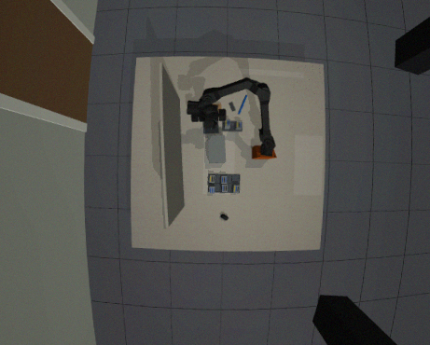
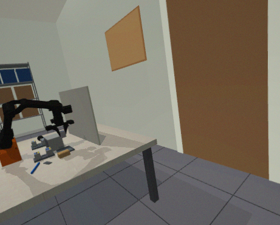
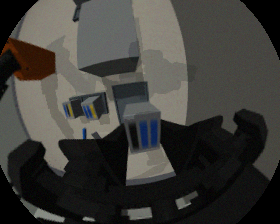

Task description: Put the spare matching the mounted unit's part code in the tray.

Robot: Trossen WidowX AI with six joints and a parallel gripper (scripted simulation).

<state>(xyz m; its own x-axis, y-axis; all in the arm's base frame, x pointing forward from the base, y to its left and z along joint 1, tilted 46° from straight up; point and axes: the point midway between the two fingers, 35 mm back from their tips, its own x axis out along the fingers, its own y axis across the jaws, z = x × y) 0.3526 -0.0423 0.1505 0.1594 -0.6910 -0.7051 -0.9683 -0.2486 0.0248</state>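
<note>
Now: gripper tip 10 mm past the dark tray and 110 mm above it. Round my gripper tip: brown block: 20 mm behind, 100 mm to the right, 100 mm below; grey mounted unit: 80 mm behind, 170 mm to the left, 70 mm below; module holder: 150 mm behind, 10 mm to the right, 110 mm below.
</note>
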